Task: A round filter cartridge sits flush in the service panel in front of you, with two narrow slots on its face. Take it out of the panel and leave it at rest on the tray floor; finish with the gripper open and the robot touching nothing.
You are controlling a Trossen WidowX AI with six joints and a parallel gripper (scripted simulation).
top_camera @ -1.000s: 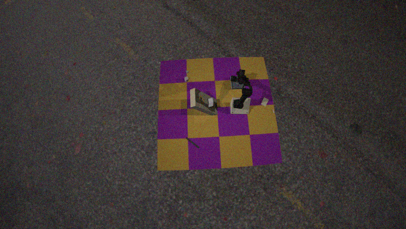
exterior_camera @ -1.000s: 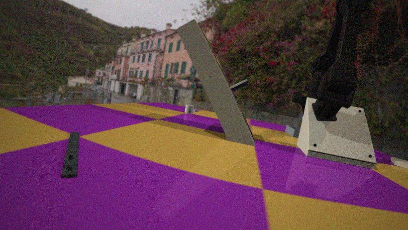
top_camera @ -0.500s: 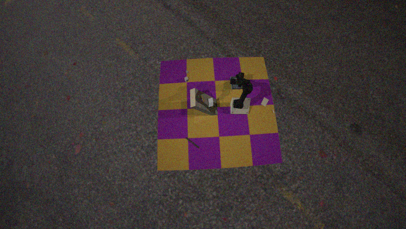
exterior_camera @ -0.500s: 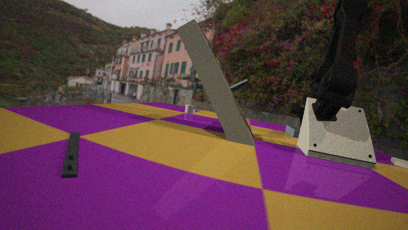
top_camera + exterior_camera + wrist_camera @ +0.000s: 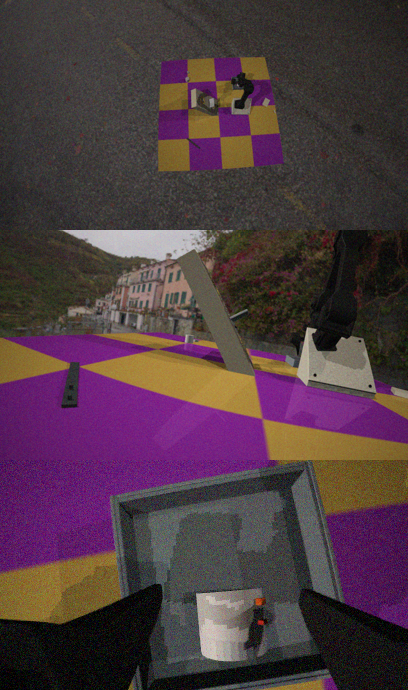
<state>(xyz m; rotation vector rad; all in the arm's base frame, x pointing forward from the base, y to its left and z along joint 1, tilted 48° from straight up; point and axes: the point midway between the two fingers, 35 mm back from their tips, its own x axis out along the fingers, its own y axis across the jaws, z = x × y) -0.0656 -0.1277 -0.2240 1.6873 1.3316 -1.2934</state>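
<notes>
Right now the round filter cartridge is 20 mm to the left of my gripper tip and 20 mm below it. Also, from my gripper tip: small beige block 270 mm behind, 260 mm to the left, 40 mm below; grey square tray 10 mm to the right, 40 mm below; beige service panel 410 mm ahead, 240 mm to the left, 100 mm above.
</notes>
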